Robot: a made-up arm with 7 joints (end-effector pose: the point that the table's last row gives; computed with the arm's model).
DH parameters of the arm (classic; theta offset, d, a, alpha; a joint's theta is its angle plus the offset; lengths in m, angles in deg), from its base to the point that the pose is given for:
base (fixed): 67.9 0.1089 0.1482 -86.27
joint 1: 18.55 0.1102 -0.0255 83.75
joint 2: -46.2 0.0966 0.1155 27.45
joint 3: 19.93 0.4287 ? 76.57
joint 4: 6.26 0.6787 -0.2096 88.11
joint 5: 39 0.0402 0.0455 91.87
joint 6: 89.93 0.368 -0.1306 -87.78
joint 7: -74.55 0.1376 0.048 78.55
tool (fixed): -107.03 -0.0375 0 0
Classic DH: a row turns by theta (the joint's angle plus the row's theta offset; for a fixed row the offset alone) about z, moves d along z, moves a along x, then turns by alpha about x.
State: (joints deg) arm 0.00 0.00 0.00 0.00 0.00 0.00 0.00
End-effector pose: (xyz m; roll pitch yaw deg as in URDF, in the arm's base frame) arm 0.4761 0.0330 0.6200 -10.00 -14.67 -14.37
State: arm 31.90 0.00 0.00 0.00 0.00 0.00 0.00
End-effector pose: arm 0.5727 0.2906 0.5065 -41.75 -7.88 -5.87
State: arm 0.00 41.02 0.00 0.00 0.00 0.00 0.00
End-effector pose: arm 0.5321 0.4049 0.4936 -5.90 -2.46 24.05
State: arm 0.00 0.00 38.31 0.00 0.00 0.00 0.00
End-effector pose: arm 0.4975 0.2416 0.6424 -0.24 -19.95 19.55
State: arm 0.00 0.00 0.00 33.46 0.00 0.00 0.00
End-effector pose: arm 0.4601 0.0198 0.6027 22.10 -30.54 -28.25
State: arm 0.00 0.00 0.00 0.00 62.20 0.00 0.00
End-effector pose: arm 0.8854 -0.0945 0.6200 -10.00 -14.67 -76.57
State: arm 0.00 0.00 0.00 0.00 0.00 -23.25 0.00
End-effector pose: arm 0.4540 0.0341 0.5626 -1.74 -36.71 -18.79
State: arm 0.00 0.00 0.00 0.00 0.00 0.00 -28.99
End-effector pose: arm 0.4761 0.0510 0.6444 18.17 -6.03 -19.55
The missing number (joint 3, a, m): 0.1599
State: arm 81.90 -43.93 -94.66 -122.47 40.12 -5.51 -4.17
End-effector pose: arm -0.2692 0.6394 0.5103 -50.64 -43.16 165.47
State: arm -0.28 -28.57 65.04 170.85 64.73 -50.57 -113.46
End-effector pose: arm 0.6406 -0.0904 0.7504 -67.61 20.88 15.93
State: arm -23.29 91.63 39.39 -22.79 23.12 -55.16 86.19
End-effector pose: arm -0.0614 0.7728 0.5935 -130.99 -73.00 142.08
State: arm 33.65 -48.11 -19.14 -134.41 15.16 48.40 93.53
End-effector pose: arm 0.1559 -0.1534 0.8169 146.92 -6.51 -167.52
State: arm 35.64 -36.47 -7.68 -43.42 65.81 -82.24 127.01
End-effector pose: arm 0.3664 -0.2557 0.7876 79.10 -23.99 15.86
